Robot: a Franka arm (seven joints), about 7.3 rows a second.
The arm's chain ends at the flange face. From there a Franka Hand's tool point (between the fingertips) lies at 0.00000 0.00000 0.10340 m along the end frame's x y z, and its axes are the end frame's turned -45 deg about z.
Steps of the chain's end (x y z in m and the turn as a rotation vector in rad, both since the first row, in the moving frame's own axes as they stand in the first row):
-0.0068, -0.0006, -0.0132, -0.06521, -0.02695, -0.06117
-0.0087, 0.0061, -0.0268, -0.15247, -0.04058, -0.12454
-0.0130, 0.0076, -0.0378, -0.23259, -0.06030, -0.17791
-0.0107, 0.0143, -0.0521, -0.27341, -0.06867, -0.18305
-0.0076, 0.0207, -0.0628, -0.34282, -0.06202, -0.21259
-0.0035, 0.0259, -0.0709, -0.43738, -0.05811, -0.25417
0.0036, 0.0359, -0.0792, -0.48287, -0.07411, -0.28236
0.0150, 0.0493, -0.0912, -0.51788, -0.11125, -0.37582
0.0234, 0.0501, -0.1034, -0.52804, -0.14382, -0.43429
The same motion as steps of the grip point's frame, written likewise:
-0.0110, -0.0022, -0.0135, -0.02705, -0.06517, -0.06117
-0.0240, 0.0072, -0.0281, -0.07912, -0.13651, -0.12454
-0.0346, 0.0105, -0.0408, -0.12183, -0.20710, -0.17791
-0.0409, 0.0195, -0.0562, -0.14477, -0.24189, -0.18305
-0.0466, 0.0323, -0.0690, -0.19856, -0.28627, -0.21259
-0.0520, 0.0469, -0.0807, -0.26818, -0.35036, -0.25417
-0.0573, 0.0619, -0.0912, -0.28904, -0.39384, -0.28236
-0.0617, 0.0815, -0.1052, -0.28753, -0.44486, -0.37582
-0.0582, 0.0881, -0.1183, -0.27168, -0.47508, -0.43429

